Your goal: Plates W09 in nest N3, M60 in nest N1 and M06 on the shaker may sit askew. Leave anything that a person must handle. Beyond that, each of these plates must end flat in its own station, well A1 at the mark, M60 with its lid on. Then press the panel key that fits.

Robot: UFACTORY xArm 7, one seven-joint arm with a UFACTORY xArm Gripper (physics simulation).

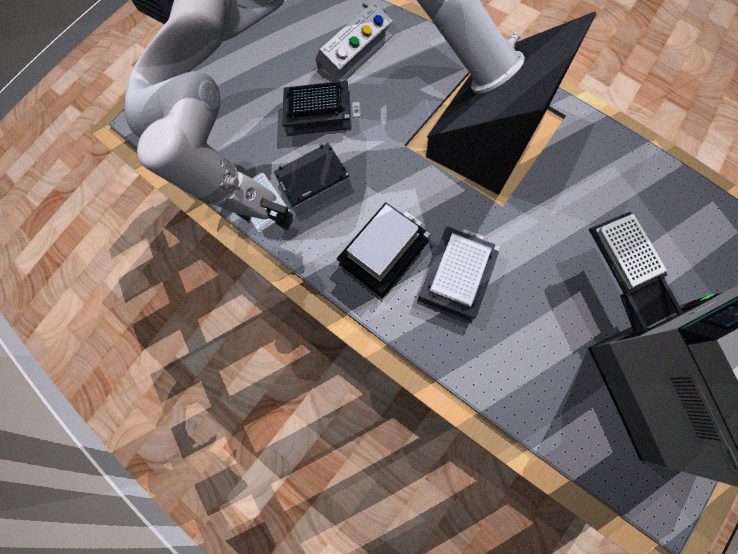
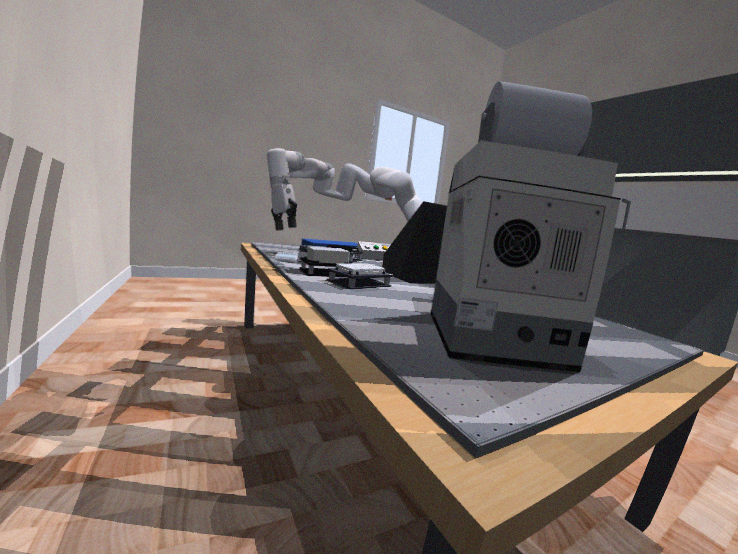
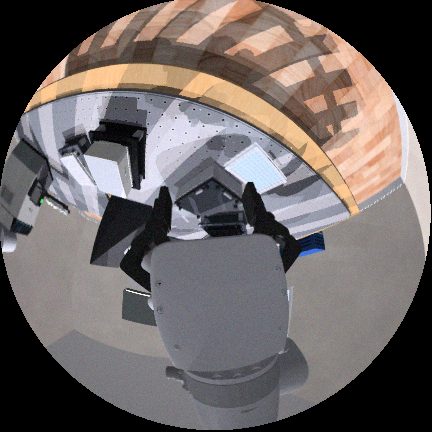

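Note:
My gripper (image 1: 281, 215) (image 2: 285, 222) (image 3: 207, 191) is open and empty, high above the table near the pale blue gridded rectangle (image 1: 268, 186) (image 3: 256, 169) and the dark station with corner posts (image 1: 312, 174) (image 3: 210, 196). A plain white-topped block (image 1: 383, 240) (image 2: 327, 255) (image 3: 106, 167) sits on a black nest. A white well plate (image 1: 461, 268) (image 2: 361, 269) sits in the nest beside it. A black well plate (image 1: 315, 99) sits in a dark station near the panel (image 1: 354, 41), which has white, green, yellow and blue keys. Plate labels, A1 marks and slight tilts are too small to tell.
A pale well plate (image 1: 631, 250) rests on the extended tray of a large instrument (image 1: 661, 387) (image 2: 524, 262) (image 3: 22, 187). A tall black wedge (image 1: 506, 113) (image 2: 417, 244) (image 3: 120, 230) stands by the arm's base. The wooden table edge (image 1: 381, 348) runs close to the nests.

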